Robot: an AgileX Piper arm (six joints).
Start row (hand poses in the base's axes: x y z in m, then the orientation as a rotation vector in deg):
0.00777, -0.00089, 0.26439, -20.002, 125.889, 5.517
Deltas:
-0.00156, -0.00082, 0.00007, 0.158, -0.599, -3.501
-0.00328, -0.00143, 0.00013, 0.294, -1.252, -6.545
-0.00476, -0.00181, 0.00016, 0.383, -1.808, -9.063
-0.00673, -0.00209, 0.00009, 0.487, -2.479, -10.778
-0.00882, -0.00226, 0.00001, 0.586, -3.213, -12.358
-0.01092, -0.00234, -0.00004, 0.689, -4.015, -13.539
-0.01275, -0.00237, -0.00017, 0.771, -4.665, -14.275
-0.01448, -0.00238, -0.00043, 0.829, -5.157, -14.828
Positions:
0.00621, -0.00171, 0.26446, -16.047, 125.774, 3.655
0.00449, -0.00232, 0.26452, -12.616, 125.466, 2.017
0.00301, -0.00270, 0.26455, -9.797, 125.144, 0.638
0.00104, -0.00298, 0.26448, -7.864, 124.602, -0.301
-0.00105, -0.00315, 0.26440, -6.089, 123.968, -1.179
-0.00315, -0.00323, 0.26435, -4.759, 123.228, -1.842
-0.00498, -0.00326, 0.26422, -3.928, 122.610, -2.260
-0.00671, -0.00327, 0.26396, -3.308, 122.140, -2.577

